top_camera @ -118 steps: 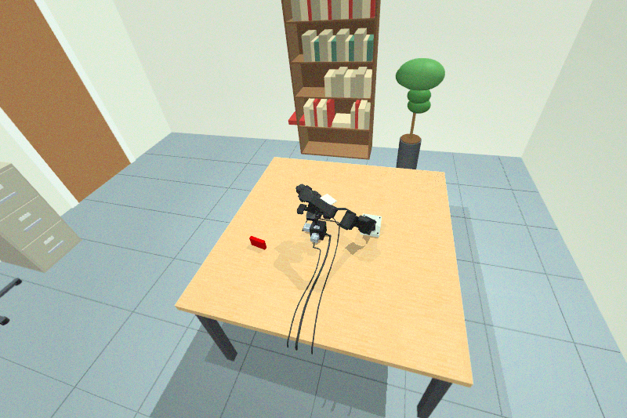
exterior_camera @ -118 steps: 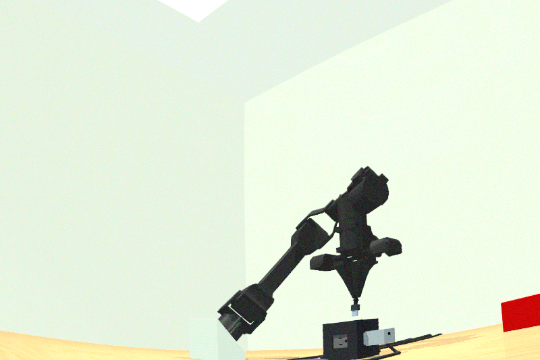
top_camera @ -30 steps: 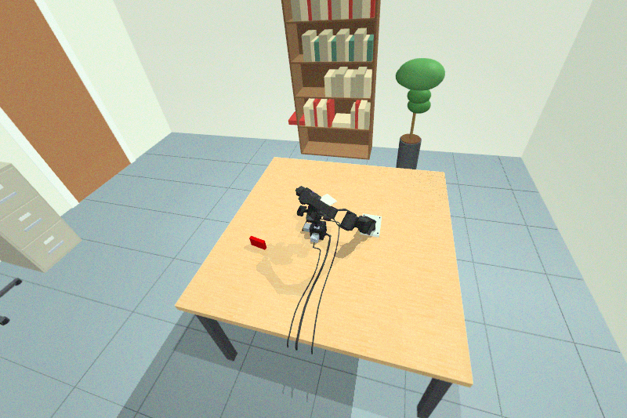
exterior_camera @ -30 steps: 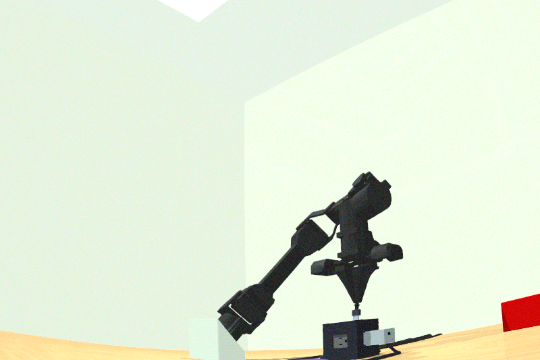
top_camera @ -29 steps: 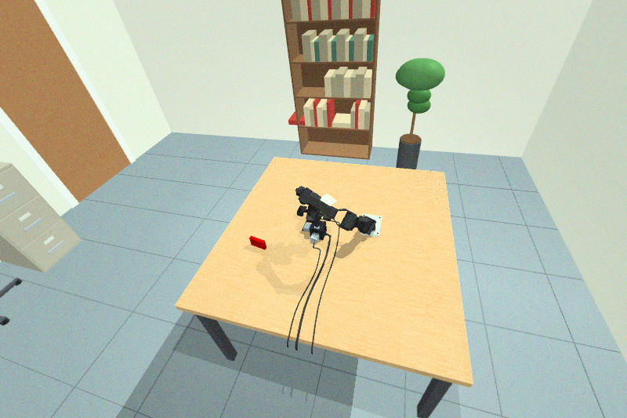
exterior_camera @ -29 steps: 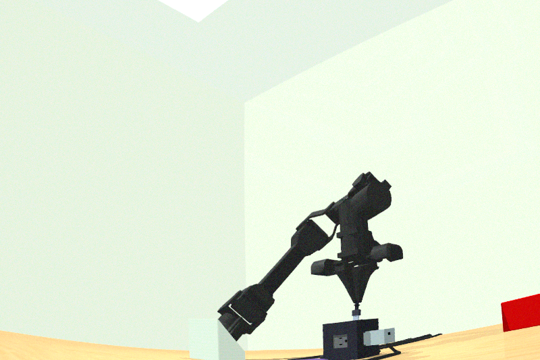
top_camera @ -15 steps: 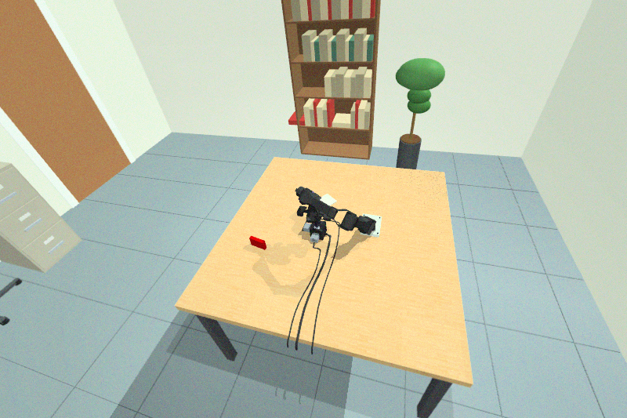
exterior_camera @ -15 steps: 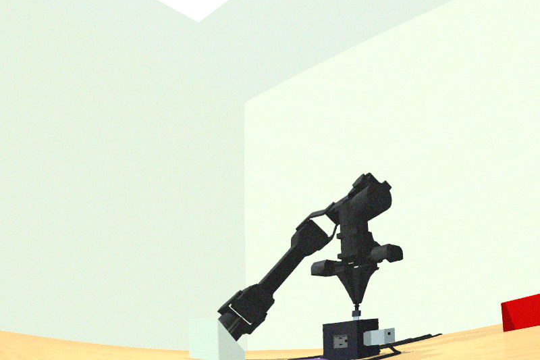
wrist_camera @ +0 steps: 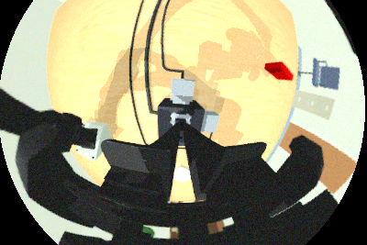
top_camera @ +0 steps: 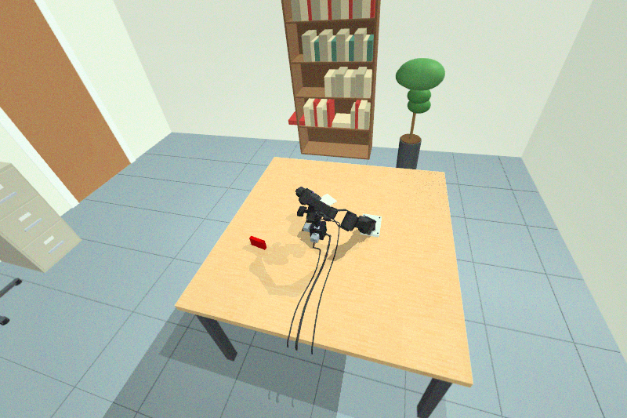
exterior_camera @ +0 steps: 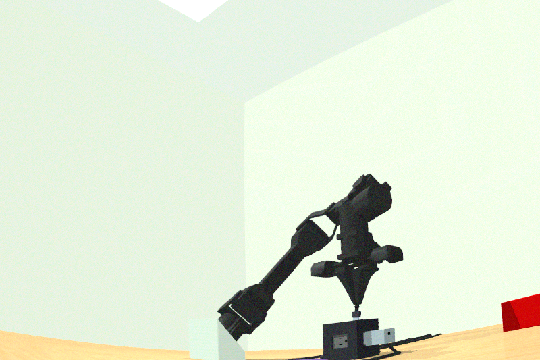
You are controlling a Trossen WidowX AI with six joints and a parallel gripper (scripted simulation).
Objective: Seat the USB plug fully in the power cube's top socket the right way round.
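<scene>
The usb plug lies 20 mm below my gripper tip. From my gripper tip the other things lie so: red block 320 mm ahead, 100 mm to the left, 80 mm below; then white sheet 310 mm to the right, 110 mm below; then purple block 360 mm to the right, 110 mm ahead, 100 mm below.
</scene>
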